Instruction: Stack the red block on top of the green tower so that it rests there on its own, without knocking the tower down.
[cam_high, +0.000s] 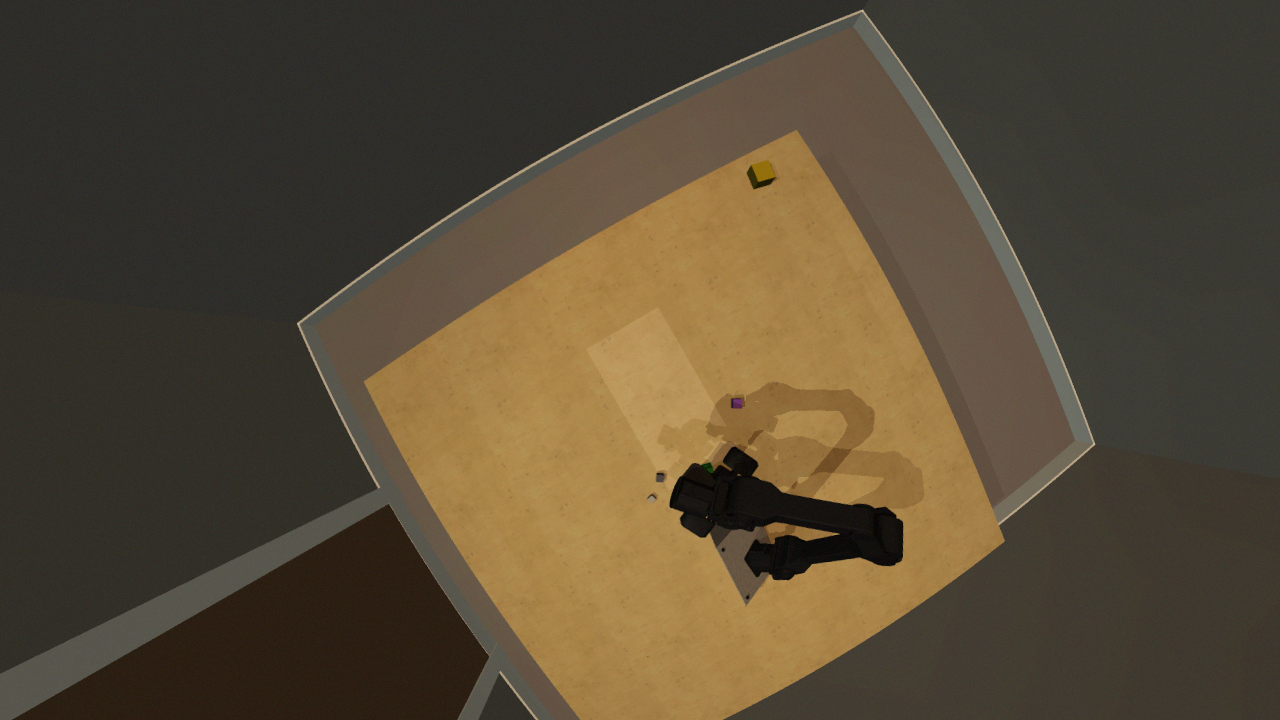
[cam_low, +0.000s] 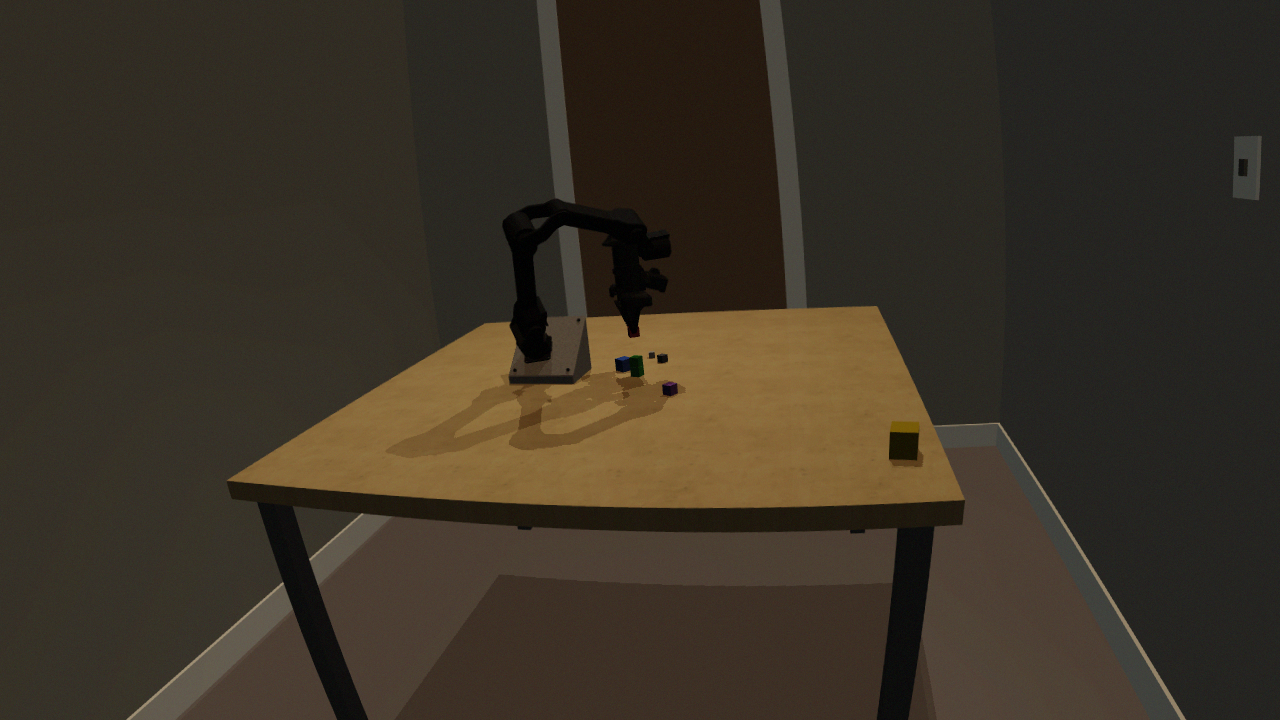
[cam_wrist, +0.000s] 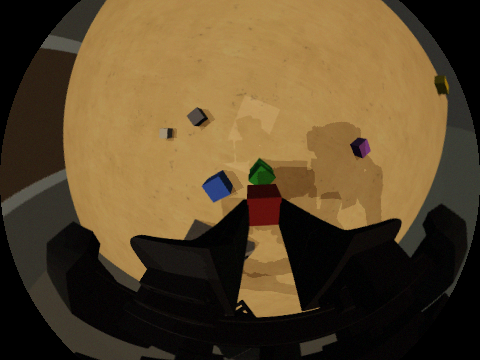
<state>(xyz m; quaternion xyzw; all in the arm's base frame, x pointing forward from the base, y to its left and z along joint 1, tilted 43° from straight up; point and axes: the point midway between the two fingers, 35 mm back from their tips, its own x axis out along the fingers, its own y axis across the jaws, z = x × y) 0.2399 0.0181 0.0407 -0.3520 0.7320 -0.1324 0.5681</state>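
My gripper tip is now 9 cm above the blue block, 4 cm to the right of it and 4 cm past it. Also, from my gripper tip: purple block (15 cm to the right, 9 cm below, 9 cm ahead); red block (right at my gripper tip); large yellow block (52 cm ahead, 51 cm to the right, 8 cm below).
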